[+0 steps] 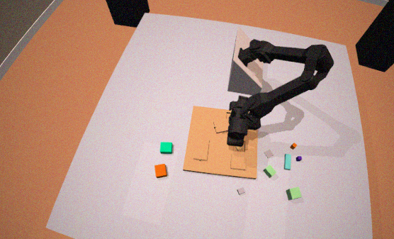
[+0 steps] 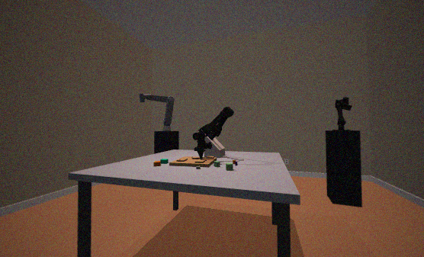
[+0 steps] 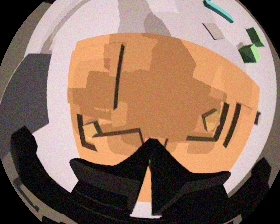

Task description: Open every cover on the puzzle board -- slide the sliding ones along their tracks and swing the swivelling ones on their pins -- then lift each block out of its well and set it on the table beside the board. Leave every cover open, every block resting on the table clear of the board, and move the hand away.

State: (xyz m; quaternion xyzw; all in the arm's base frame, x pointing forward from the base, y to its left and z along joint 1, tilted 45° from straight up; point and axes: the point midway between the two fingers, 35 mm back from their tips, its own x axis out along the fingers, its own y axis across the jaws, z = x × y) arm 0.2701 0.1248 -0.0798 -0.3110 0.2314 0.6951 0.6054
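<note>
Now: the tan puzzle board 30 mm ahead of my gripper tip and 30 mm to the right of it. From my gripper tip the other things lie so: teal bar (70 mm ahead, 260 mm to the left, 20 mm below); tiny orange cube (10 mm behind, 270 mm to the left, 10 mm below); green block (150 mm ahead, 250 mm to the right, 10 mm below).
</note>
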